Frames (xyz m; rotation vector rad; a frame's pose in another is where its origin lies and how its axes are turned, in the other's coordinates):
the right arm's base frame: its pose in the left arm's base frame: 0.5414 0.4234 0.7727 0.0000 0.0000 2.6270
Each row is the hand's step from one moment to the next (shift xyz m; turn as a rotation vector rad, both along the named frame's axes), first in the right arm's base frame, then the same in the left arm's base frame.
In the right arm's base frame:
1: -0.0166 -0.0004 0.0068 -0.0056 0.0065 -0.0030
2: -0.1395 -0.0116 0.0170 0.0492 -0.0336 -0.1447
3: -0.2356 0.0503 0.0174 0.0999 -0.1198 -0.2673
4: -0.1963 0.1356 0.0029 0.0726 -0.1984 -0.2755
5: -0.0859 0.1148 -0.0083 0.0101 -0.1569 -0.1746
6: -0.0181 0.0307 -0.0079 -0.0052 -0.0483 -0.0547
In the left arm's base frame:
1: 0.0146 -0.0078 0.0068 0.0017 -0.0084 -0.0030
2: 0.1271 -0.0586 0.0170 -0.0263 0.0535 -0.1447
3: 0.1803 -0.1597 0.0174 -0.0280 0.1535 -0.2673
4: 0.1041 -0.2147 0.0029 0.0345 0.2084 -0.2755
5: 0.0183 -0.1422 -0.0083 0.0684 0.1416 -0.1746
6: 0.0006 -0.0356 -0.0079 0.0283 0.0395 -0.0547

